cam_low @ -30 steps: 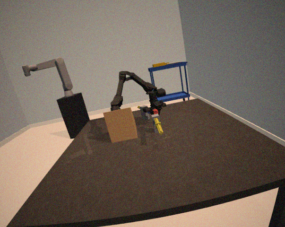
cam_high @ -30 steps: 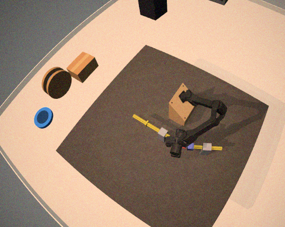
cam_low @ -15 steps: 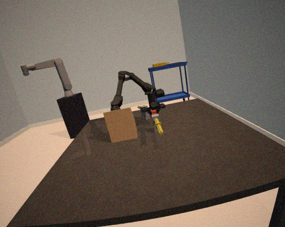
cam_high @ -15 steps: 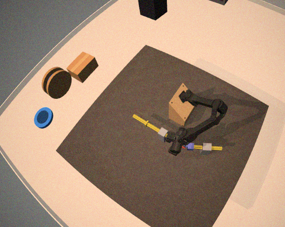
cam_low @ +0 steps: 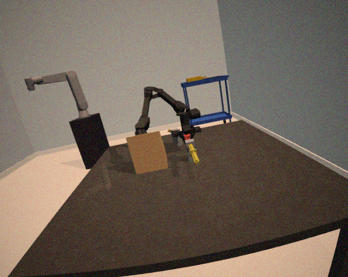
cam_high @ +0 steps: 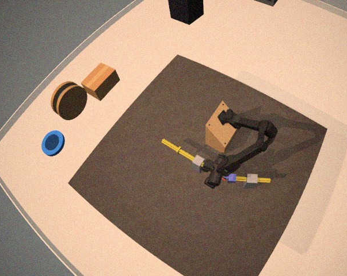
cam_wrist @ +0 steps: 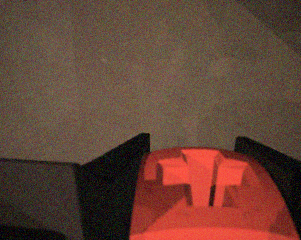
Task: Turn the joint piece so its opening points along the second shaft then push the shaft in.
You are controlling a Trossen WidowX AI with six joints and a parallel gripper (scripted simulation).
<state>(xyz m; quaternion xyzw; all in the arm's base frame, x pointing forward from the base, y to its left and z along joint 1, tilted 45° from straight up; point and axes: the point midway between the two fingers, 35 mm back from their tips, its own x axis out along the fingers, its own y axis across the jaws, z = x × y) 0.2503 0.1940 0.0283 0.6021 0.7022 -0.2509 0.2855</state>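
Right now the red joint piece is 2 cm to the left of my gripper tip and 4 cm above it.
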